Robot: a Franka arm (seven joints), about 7 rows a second.
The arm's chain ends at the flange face. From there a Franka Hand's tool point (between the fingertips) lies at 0.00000 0.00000 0.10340 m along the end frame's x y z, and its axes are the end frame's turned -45 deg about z.
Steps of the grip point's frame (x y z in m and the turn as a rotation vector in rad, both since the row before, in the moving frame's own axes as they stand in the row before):
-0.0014, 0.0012, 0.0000, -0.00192, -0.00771, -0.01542
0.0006, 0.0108, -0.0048, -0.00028, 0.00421, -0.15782
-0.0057, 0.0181, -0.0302, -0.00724, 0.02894, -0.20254
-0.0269, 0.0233, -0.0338, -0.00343, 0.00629, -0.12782
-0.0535, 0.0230, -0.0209, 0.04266, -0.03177, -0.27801
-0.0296, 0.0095, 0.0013, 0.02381, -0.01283, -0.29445
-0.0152, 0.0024, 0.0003, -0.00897, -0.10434, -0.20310
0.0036, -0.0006, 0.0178, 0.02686, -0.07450, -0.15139
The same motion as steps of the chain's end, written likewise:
0.0003, 0.0011, 0.0000, -0.00681, -0.00409, -0.01542
0.0078, 0.0075, -0.0048, 0.00278, 0.00317, -0.15782
0.0063, 0.0187, -0.0302, 0.01534, 0.02558, -0.20254
-0.0032, 0.0358, -0.0338, 0.00202, 0.00687, -0.12782
-0.0161, 0.0541, -0.0208, 0.00770, -0.05263, -0.27801
-0.0115, 0.0280, 0.0013, 0.00776, -0.02591, -0.29445
-0.0030, 0.0035, 0.0009, -0.08012, -0.06744, -0.20310
0.0092, -0.0070, 0.0181, -0.03369, -0.07167, -0.15139

